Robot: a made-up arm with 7 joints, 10 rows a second.
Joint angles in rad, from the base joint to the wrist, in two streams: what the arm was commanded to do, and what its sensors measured. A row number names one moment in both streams.
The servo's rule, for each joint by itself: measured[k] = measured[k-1] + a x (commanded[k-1-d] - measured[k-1]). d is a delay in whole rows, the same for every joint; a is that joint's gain. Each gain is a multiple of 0.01, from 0.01 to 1. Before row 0 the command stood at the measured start. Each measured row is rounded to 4 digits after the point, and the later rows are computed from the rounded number. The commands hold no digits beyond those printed.
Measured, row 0:
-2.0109 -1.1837 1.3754 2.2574 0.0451 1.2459 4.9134
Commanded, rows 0 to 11:
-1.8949 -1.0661 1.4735 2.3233 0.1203 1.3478 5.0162
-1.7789 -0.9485 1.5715 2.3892 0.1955 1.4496 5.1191
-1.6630 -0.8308 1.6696 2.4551 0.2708 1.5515 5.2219
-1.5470 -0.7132 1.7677 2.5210 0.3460 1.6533 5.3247
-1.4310 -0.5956 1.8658 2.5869 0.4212 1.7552 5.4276
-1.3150 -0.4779 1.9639 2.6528 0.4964 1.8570 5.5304
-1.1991 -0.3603 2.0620 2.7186 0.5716 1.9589 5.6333
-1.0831 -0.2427 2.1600 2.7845 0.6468 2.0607 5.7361
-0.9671 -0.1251 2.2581 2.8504 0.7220 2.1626 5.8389
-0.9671 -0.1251 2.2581 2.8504 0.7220 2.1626 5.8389
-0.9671 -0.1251 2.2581 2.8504 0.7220 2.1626 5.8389
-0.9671 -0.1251 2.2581 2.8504 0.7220 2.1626 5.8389
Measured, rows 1 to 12:
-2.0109 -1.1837 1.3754 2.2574 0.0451 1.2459 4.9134
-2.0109 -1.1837 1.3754 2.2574 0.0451 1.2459 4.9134
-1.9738 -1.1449 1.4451 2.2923 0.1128 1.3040 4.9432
-1.9114 -1.0801 1.5348 2.3437 0.1872 1.3870 4.9942
-1.8319 -0.9978 1.6305 2.4027 0.2624 1.4808 5.0602
-1.7407 -0.9039 1.7279 2.4654 0.3376 1.5791 5.1369
-1.6416 -0.8022 1.8258 2.5298 0.4128 1.6795 5.2212
-1.5371 -0.6952 1.9239 2.5950 0.4880 1.7807 5.3109
-1.4289 -0.5847 2.0220 2.6605 0.5632 1.8823 5.4044
-1.3182 -0.4718 2.1200 2.7262 0.6384 1.9840 5.5006
-1.2058 -0.3574 2.2181 2.7920 0.7136 2.0858 5.5987
-1.1294 -0.2807 2.2465 2.8230 0.7212 2.1296 5.6684
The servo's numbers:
d 2
a 0.32 0.33 0.71 0.53 0.90 0.57 0.29

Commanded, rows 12 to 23:
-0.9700 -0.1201 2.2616 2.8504 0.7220 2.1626 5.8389
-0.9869 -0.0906 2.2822 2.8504 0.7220 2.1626 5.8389
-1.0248 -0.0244 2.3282 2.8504 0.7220 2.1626 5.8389
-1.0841 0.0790 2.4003 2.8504 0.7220 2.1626 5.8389
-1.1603 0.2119 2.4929 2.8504 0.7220 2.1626 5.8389
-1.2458 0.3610 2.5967 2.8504 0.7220 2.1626 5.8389
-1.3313 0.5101 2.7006 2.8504 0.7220 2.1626 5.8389
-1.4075 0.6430 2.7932 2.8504 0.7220 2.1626 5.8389
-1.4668 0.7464 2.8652 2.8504 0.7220 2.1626 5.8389
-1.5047 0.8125 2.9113 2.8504 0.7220 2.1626 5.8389
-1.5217 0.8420 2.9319 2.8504 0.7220 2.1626 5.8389
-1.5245 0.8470 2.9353 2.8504 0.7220 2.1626 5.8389
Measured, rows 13 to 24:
-1.0775 -0.2294 2.2547 2.8375 0.7219 2.1484 5.7178
-1.0422 -0.1950 2.2571 2.8443 0.7220 2.1565 5.7529
-1.0191 -0.1703 2.2603 2.8475 0.7220 2.1600 5.7778
-1.0088 -0.1440 2.2758 2.8490 0.7220 2.1615 5.7955
-1.0139 -0.1045 2.3130 2.8497 0.7220 2.1621 5.8081
-1.0364 -0.0439 2.3750 2.8501 0.7220 2.1624 5.8170
-1.0760 0.0405 2.4587 2.8503 0.7220 2.1625 5.8234
-1.1303 0.1463 2.5567 2.8504 0.7220 2.1626 5.8279
-1.1946 0.2664 2.6589 2.8504 0.7220 2.1626 5.8311
-1.2627 0.3907 2.7543 2.8504 0.7220 2.1626 5.8334
-1.3280 0.5081 2.8330 2.8504 0.7220 2.1626 5.8350
-1.3845 0.6086 2.8886 2.8504 0.7220 2.1626 5.8361

